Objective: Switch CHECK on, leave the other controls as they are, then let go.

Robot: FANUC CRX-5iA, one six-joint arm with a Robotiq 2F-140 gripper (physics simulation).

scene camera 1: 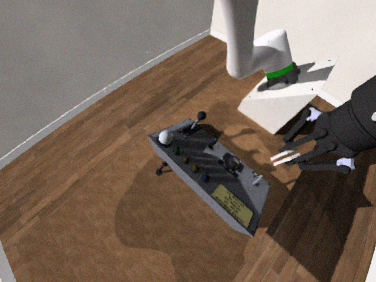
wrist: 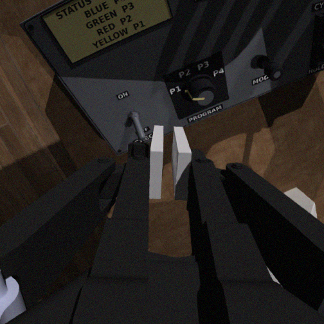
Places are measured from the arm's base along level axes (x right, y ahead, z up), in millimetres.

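Where they show: gripper, fingertip midpoint: (scene camera 1: 276, 160); arm's base at its link origin: (scene camera 1: 281, 83).
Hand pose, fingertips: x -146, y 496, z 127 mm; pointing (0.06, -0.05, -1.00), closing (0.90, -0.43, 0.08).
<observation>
Things, the pixels of their top centre, and the offset from my fingertips. "spot": a spot on its surface instead.
- CHECK toggle at a spot on its surface: (scene camera 1: 257, 179) spot: dz -204, dx -38, dy -18 mm
- PROGRAM knob at its top centre: (scene camera 1: 235, 159) dz -187, dx +78, dy -12 mm
- MODE switch at a spot on its surface: (scene camera 1: 211, 145) spot: dz -213, dx +195, dy -3 mm
- black-knobbed lever at its top centre: (scene camera 1: 202, 112) dz -156, dx +319, dy -69 mm
- white dome at a spot on its surface: (scene camera 1: 165, 137) spot: dz -104, dx +317, dy +143 mm
- yellow status plate at a spot on its surface: (scene camera 1: 232, 206) spot: dz -144, dx -12, dy +148 mm
The CHECK toggle (scene camera 1: 257, 179) (wrist: 137, 125) is a small metal lever near one corner of the grey control panel (scene camera 1: 261, 194) (wrist: 95, 95). In the wrist view it leans away from the ON label, toward the partly covered OFF and CHECK labels. My gripper (scene camera 1: 284, 158) (wrist: 167, 143) is nearly fully closed, with a narrow gap and nothing between its pale pads. In the wrist view the pads show just right of and below the lever tip; in the scene view they are to the right of the panel, apart from the toggle.
The PROGRAM knob (scene camera 1: 232, 161) (wrist: 202, 92) and MODE switch (scene camera 1: 211, 145) (wrist: 267, 67) stand along the same panel side. A black-knobbed lever (scene camera 1: 201, 116), a white dome (scene camera 1: 165, 137), small buttons and a yellow status plate (scene camera 1: 232, 206) (wrist: 107, 30) are also on the panel.
</observation>
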